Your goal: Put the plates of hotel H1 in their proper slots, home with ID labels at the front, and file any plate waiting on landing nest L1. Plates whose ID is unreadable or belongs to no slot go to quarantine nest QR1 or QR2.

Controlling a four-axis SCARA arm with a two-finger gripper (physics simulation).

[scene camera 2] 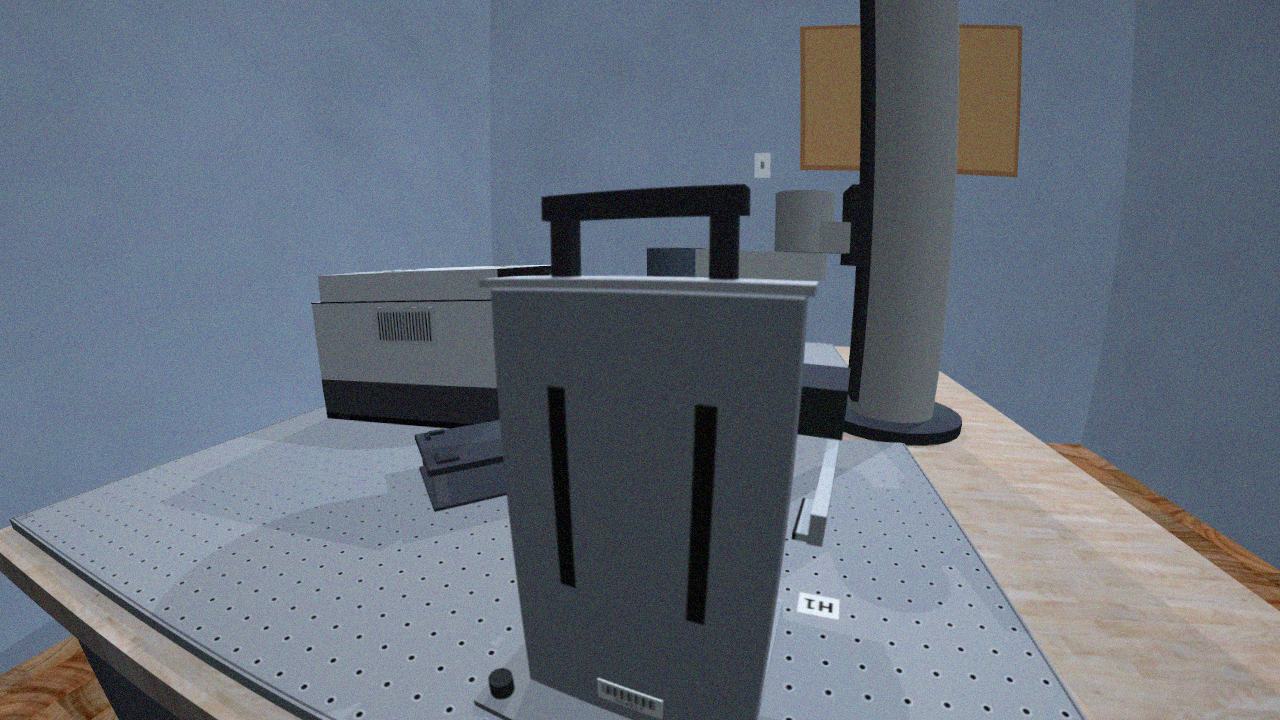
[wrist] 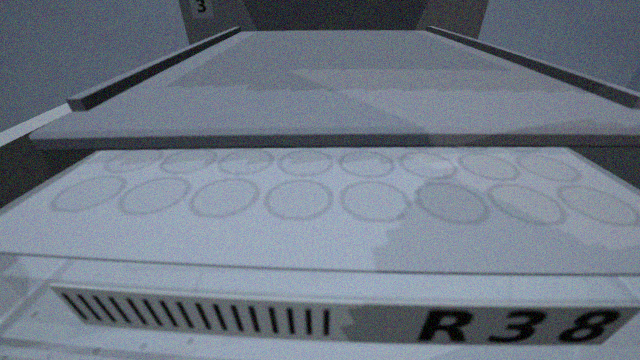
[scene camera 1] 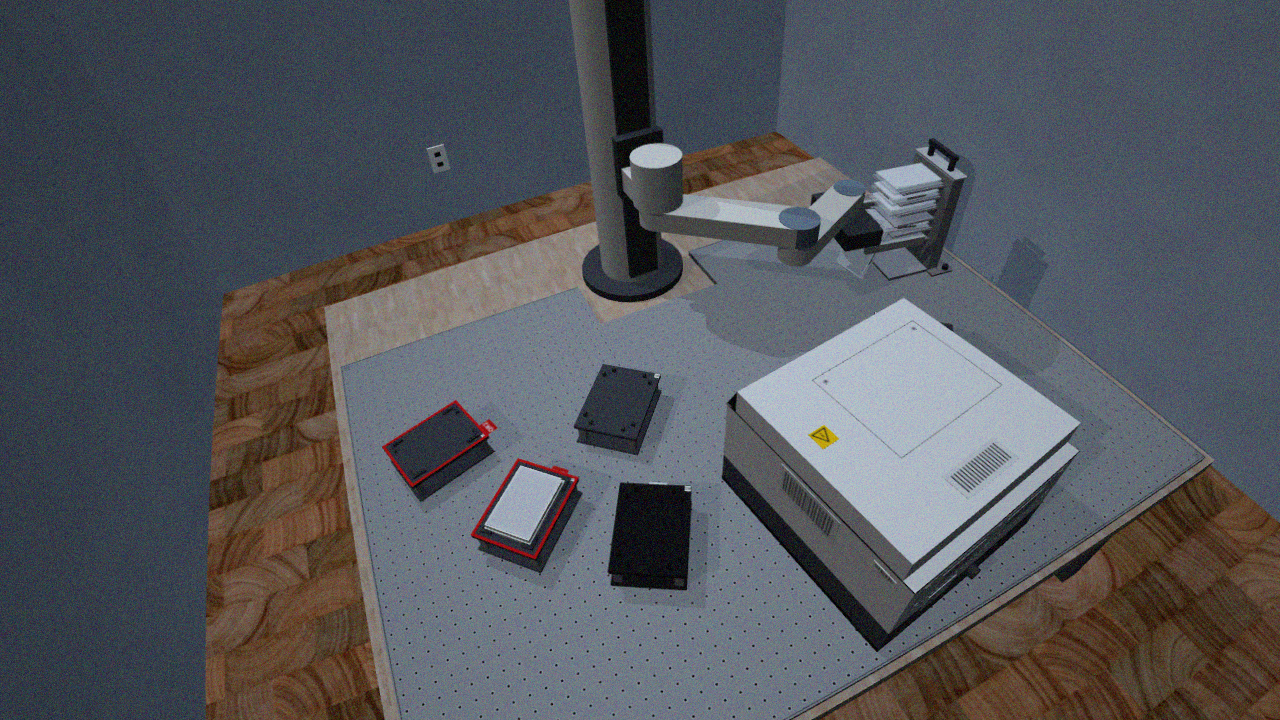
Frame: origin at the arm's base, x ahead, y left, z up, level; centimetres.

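Seen in the pictures: arm's base, link origin: [scene camera 2: 888,419] [scene camera 1: 632,269].
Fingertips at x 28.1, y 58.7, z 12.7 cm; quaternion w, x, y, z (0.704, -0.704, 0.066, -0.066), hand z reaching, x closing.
Pixels of each thing's middle, then the offset from my fingertips to it. "*": a spot on its surface instead. Level surfaces: height alone.
- Hotel H1, body centre: [wrist: 337,14] [scene camera 2: 666,471] [scene camera 1: 915,207] dy +2.1, dx +0.4, dz +3.1 cm
- front label, surface spot: [wrist: 210,312] * dy -7.9, dx -2.6, dz +1.5 cm
- grey shelf surface, surface height: dz +2.3 cm
- pale plate, body centre: [scene camera 1: 525,503] dy -103.1, dx +29.4, dz -5.8 cm
- second red-edged nest, body centre: [scene camera 1: 438,448] dy -114.5, dx +8.7, dz -8.7 cm
- large white instrument, body centre: [scene camera 1: 888,458] [scene camera 2: 460,333] dy -48.9, dx +52.3, dz +1.1 cm
- dark block, surface spot: [scene camera 2: 465,479] * dy -16.7, dx +29.2, dz -11.0 cm
Hotel H1 [scene camera 1: 950,214] [scene camera 2: 644,358] stands at the back right in scene camera 1, with several pale plates [scene camera 1: 908,177] stacked in it. Its back panel hides the plates in scene camera 2. In the wrist view, a plate [wrist: 280,240] with round wells has a front label [wrist: 210,312] reading R38. It lies below a grey shelf surface [wrist: 310,112]. My gripper [scene camera 1: 857,259] is open and empty, low at the hotel's front; one finger [scene camera 2: 825,492] shows beside the panel. A pale plate [scene camera 1: 526,503] rests on a red-edged nest [scene camera 1: 508,544]. The nests' names are unreadable.
A second red-edged nest [scene camera 1: 436,447] and two dark blocks [scene camera 1: 620,402] [scene camera 1: 651,532] stand nearby. A large white instrument [scene camera 1: 966,465] [scene camera 2: 402,353] stands at the right in scene camera 1. A dark block [scene camera 2: 465,479] stands behind the hotel in scene camera 2. The arm's column [scene camera 1: 599,134] [scene camera 2: 908,223] rises at the back.
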